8 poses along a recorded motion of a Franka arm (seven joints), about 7.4 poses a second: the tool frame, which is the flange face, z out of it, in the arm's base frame.
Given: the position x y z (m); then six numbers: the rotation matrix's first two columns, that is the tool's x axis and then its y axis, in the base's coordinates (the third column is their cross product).
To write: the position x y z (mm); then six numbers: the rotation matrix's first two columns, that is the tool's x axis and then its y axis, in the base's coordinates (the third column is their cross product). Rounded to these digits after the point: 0 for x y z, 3 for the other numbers.
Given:
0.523 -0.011 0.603 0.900 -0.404 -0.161 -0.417 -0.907 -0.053
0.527 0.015 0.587 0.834 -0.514 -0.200 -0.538 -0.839 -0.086
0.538 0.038 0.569 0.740 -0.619 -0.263 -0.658 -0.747 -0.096
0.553 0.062 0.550 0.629 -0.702 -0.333 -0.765 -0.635 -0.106
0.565 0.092 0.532 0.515 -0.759 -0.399 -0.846 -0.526 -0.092
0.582 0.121 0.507 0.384 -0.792 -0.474 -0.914 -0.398 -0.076
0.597 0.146 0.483 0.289 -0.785 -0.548 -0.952 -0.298 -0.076
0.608 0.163 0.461 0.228 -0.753 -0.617 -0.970 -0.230 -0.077
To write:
523 -11 603 0.900 -0.404 -0.161 -0.417 -0.907 -0.053
527 15 587 0.834 -0.514 -0.200 -0.538 -0.839 -0.086
538 38 569 0.740 -0.619 -0.263 -0.658 -0.747 -0.096
553 62 550 0.629 -0.702 -0.333 -0.765 -0.635 -0.106
565 92 532 0.515 -0.759 -0.399 -0.846 -0.526 -0.092
582 121 507 0.384 -0.792 -0.474 -0.914 -0.398 -0.076
597 146 483 0.289 -0.785 -0.548 -0.952 -0.298 -0.076
608 163 461 0.228 -0.753 -0.617 -0.970 -0.230 -0.077

